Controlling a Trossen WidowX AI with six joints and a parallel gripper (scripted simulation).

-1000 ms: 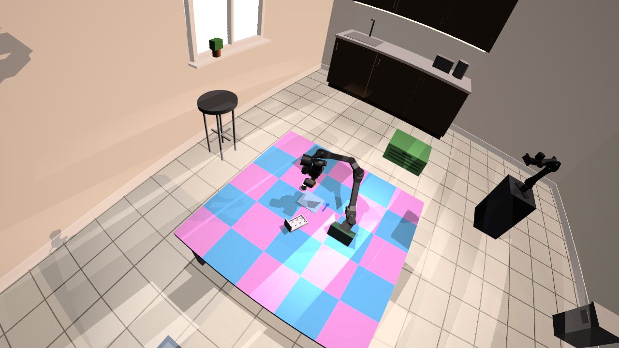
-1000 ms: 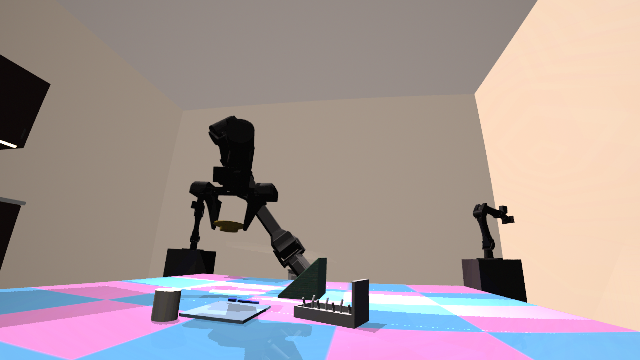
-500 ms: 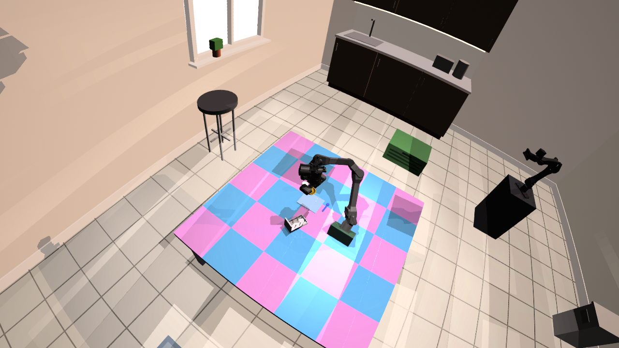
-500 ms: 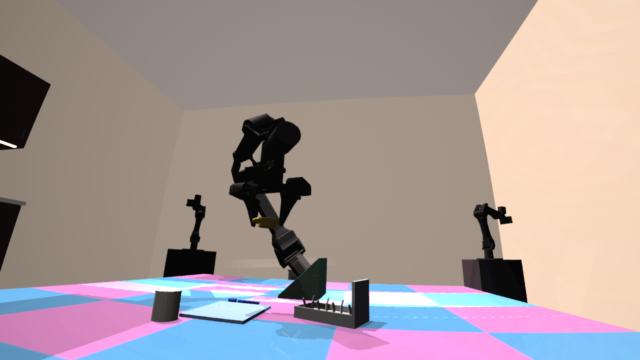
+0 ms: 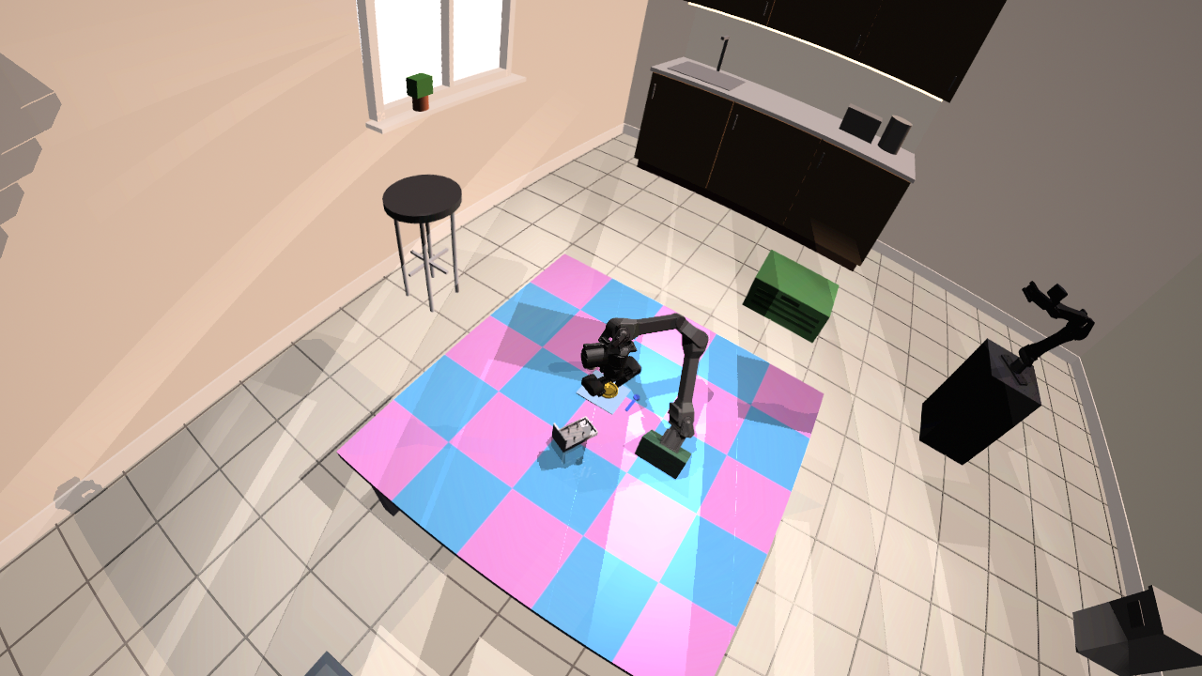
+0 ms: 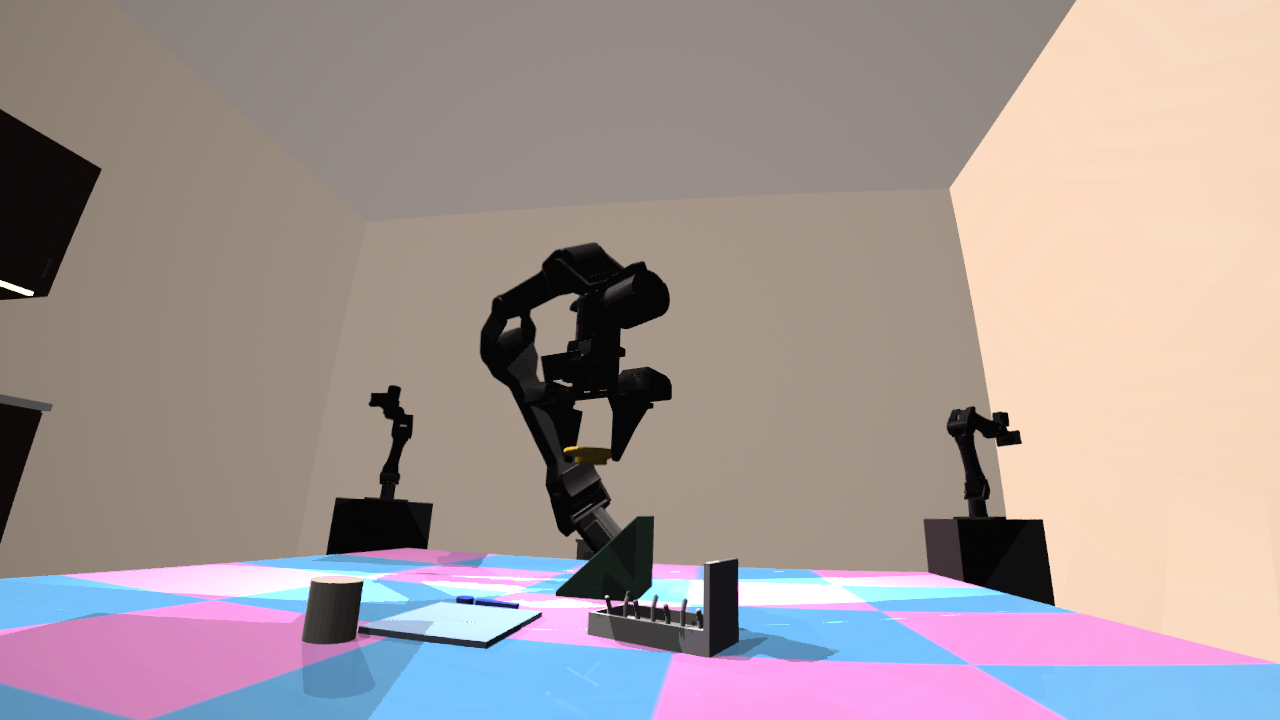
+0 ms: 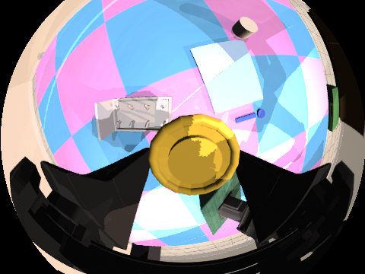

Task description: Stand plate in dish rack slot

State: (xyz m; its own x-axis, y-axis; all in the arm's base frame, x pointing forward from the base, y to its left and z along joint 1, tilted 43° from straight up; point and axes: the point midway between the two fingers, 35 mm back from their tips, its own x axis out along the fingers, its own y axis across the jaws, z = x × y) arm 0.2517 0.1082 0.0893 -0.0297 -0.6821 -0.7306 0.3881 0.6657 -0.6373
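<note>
Now: the dish rack 4 cm ahead of my gripper tip, 9 cm to the left of it and 16 cm below it. Round my gripper tip: yellow plate (1 cm above); then flat glassy board (5 cm ahead, 12 cm to the right, 18 cm below); then blue spoon (5 cm behind, 15 cm to the right, 18 cm below).
</note>
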